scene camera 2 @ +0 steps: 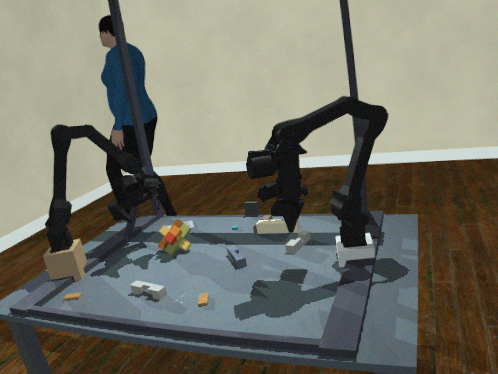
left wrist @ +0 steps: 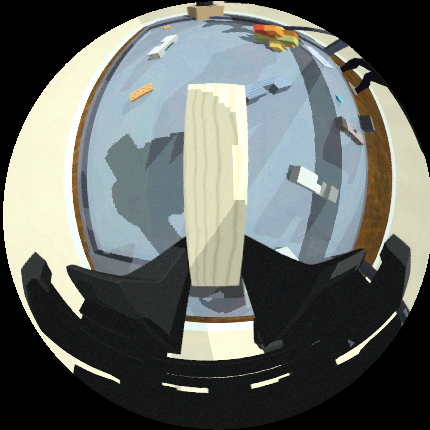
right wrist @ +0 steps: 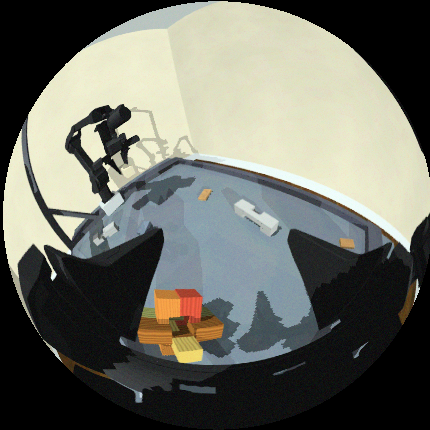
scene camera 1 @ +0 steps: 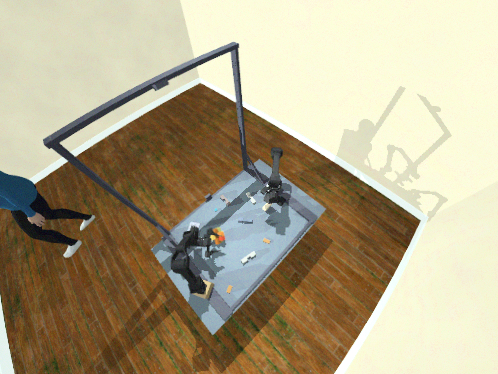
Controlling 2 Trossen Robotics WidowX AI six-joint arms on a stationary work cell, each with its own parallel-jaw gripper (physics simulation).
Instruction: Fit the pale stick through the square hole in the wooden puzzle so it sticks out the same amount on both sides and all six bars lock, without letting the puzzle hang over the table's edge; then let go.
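Where they show: left gripper, fingertip midpoint: [scene camera 2: 292, 230] [left wrist: 213, 239]; right gripper, fingertip midpoint: [scene camera 2: 144, 215] [right wrist: 228, 235] [scene camera 1: 221, 243]; left arm's base at its link origin: [scene camera 2: 354, 241] [right wrist: 107, 197]; right arm's base at its link origin: [scene camera 2: 62, 247] [scene camera 1: 200, 288].
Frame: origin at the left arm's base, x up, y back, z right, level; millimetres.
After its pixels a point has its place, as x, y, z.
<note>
The pale stick [scene camera 1: 266, 206] @[112, -231, -64] [scene camera 2: 270, 226] @[105, -219, -78] [left wrist: 215, 160] @[112, -212, -65] is a long wood-grained bar. My left gripper [scene camera 2: 291, 226] @[87, -164, -75] [left wrist: 213, 239] @[87, -164, -75] is shut on it near one end, and the rest reaches out ahead of the fingers. The wooden puzzle [scene camera 1: 218, 235] [scene camera 2: 174, 237] [left wrist: 275, 36] [right wrist: 181, 325], of orange, red, yellow and green bars, stands tilted on the table, well apart from the stick. A dark gap shows among its bars in the right wrist view. My right gripper [scene camera 2: 140, 205] [right wrist: 228, 235] @[125, -620, 55] is open beside the puzzle, with nothing between its fingers. The puzzle's underside is hidden.
Loose on the table [scene camera 2: 210, 315] @[-50, -378, -243] lie a whitish notched bar [scene camera 1: 248, 257] @[-23, -590, -118] [scene camera 2: 148, 289] @[-24, -573, -141] [right wrist: 256, 217] @[-22, -593, -106], a blue-grey bar [scene camera 1: 245, 221] @[-27, -367, 40] [scene camera 2: 236, 256] @[-22, -348, 20], a light grey bar [scene camera 2: 297, 243] @[-27, -166, 83] [left wrist: 312, 182] @[-22, -174, 93] and an orange block [scene camera 2: 203, 299] @[-42, -409, -179] [left wrist: 141, 92] @[-42, -404, -169]. A dark raised rail [scene camera 2: 175, 329] @[-30, -441, -325] runs along the near edge.
</note>
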